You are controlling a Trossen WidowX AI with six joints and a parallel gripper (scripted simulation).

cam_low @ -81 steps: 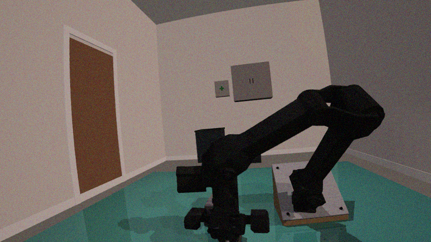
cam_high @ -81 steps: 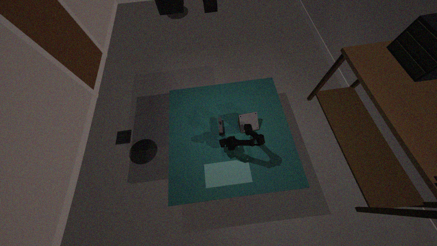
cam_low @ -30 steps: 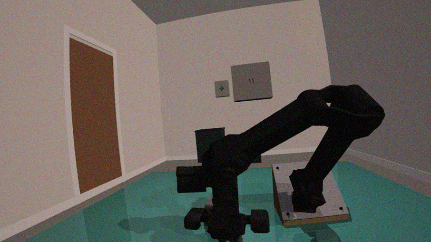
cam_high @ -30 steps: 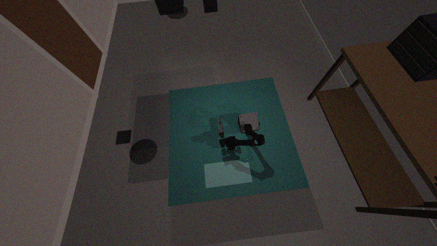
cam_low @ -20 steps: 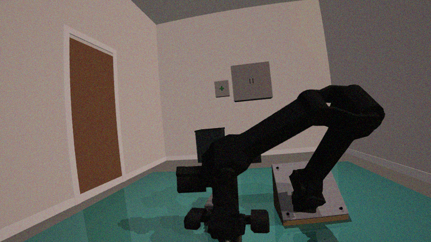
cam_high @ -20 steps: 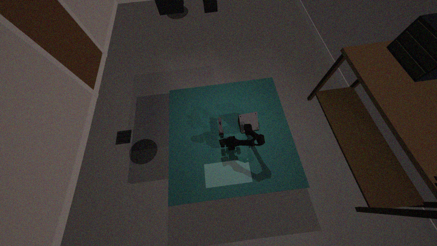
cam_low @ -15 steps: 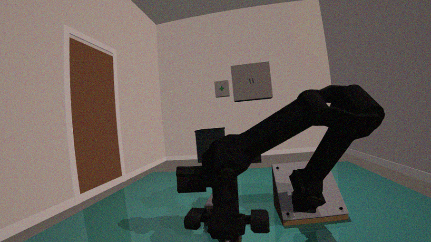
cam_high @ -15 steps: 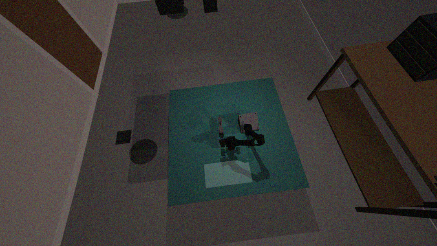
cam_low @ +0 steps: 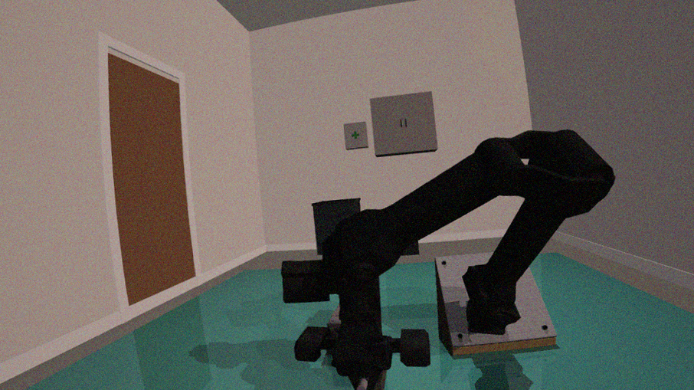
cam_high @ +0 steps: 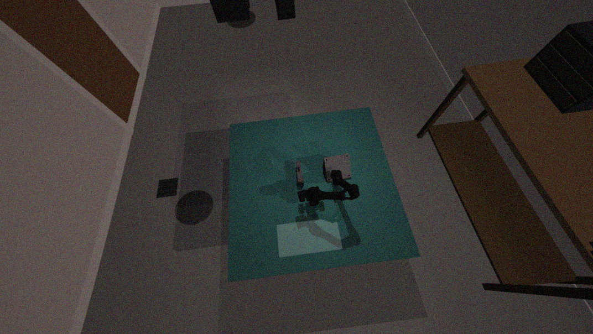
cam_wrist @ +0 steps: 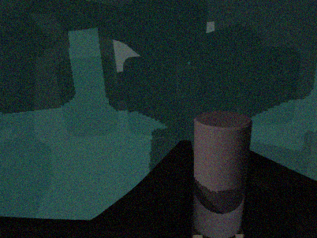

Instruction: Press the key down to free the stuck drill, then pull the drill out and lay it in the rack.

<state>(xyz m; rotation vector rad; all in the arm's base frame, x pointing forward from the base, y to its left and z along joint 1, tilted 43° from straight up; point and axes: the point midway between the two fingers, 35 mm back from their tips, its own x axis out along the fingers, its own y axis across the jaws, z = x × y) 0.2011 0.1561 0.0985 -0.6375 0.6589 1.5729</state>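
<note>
Right now my gripper tip is 40 mm to the left of the drill and 30 mm below it. Also, from my gripper tip: brown rack (50 mm to the right, 10 mm above); then grey block (80 mm ahead, 220 mm to the right, 30 mm above).
</note>
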